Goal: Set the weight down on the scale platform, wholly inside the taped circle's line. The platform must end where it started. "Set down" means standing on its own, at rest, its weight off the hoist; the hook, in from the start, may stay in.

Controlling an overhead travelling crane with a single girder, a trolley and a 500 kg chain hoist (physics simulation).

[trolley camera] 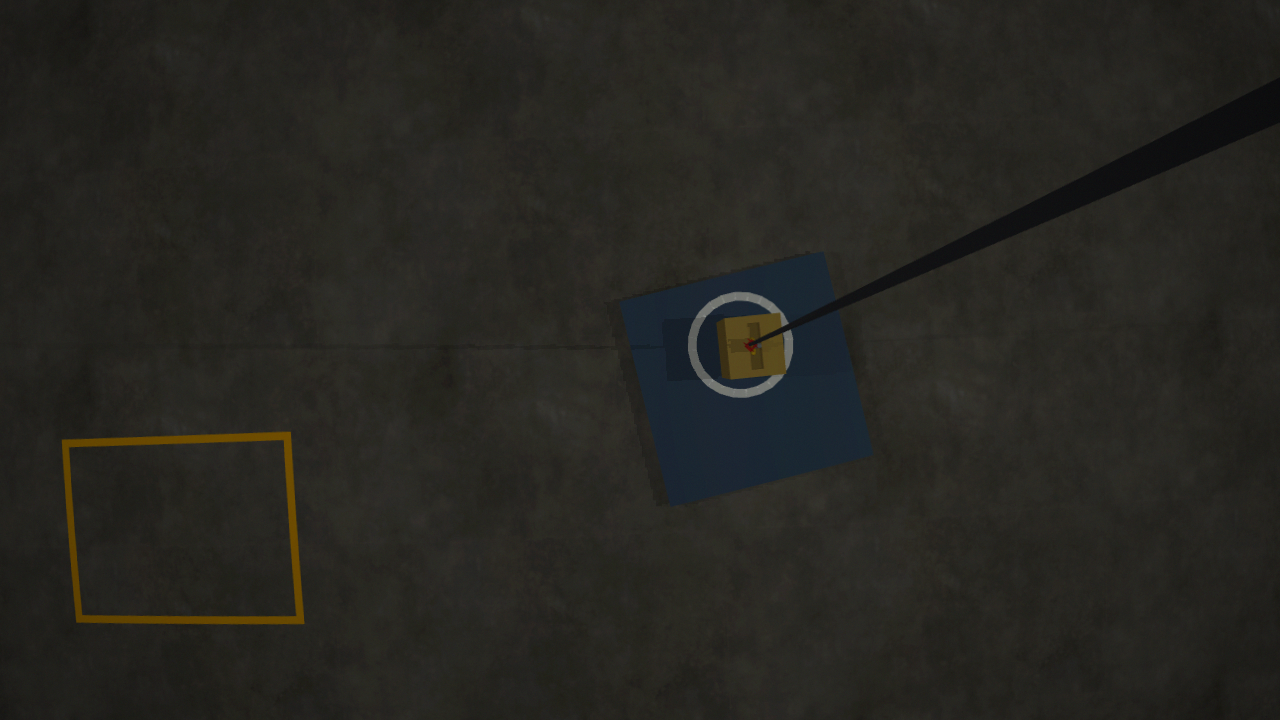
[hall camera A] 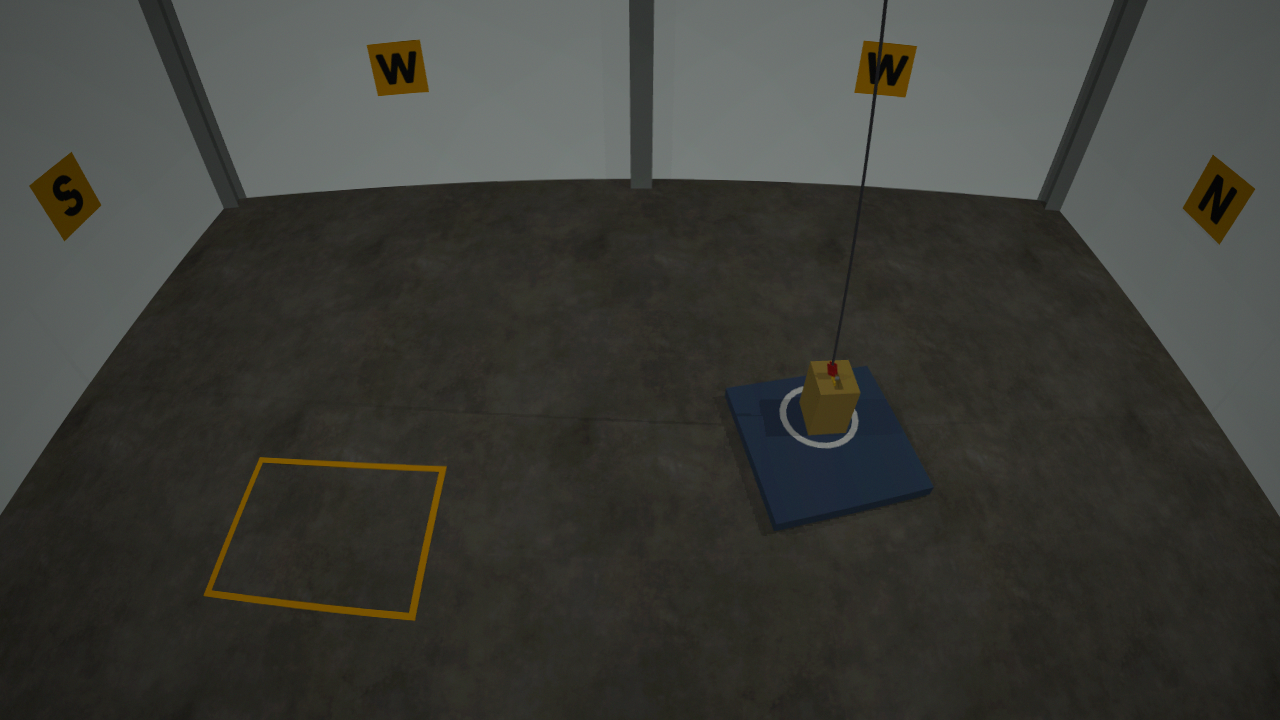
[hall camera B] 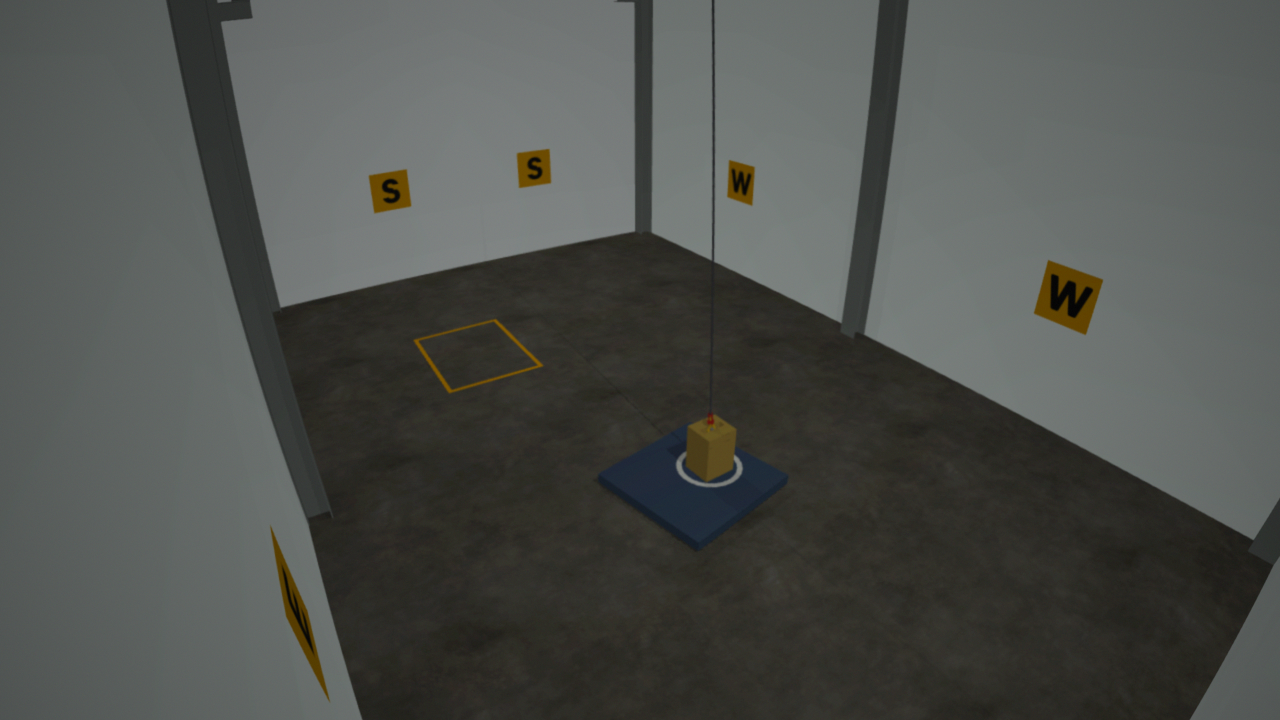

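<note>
The yellow block-shaped weight (hall camera A: 827,414) (hall camera B: 705,456) (trolley camera: 774,360) stands upright on the blue scale platform (hall camera A: 841,483) (hall camera B: 694,514) (trolley camera: 760,438). No gap shows under it. Its base is within the white taped circle (hall camera A: 825,444) (hall camera B: 680,467) (trolley camera: 740,393), off-centre and very close to the line on the near right side in hall camera A. I cannot tell if it touches the line. My red hook (hall camera A: 832,368) (hall camera B: 710,419) (trolley camera: 750,345) is at the top of the weight, in its recess. The hoist line runs up from it and looks straight; whether it bears load is not clear.
A yellow taped rectangle (hall camera A: 308,607) (hall camera B: 433,366) (trolley camera: 189,619) is on the floor, toward the S wall from the platform. Walls with lettered signs and grey columns (hall camera A: 640,98) (hall camera B: 872,170) bound the hall.
</note>
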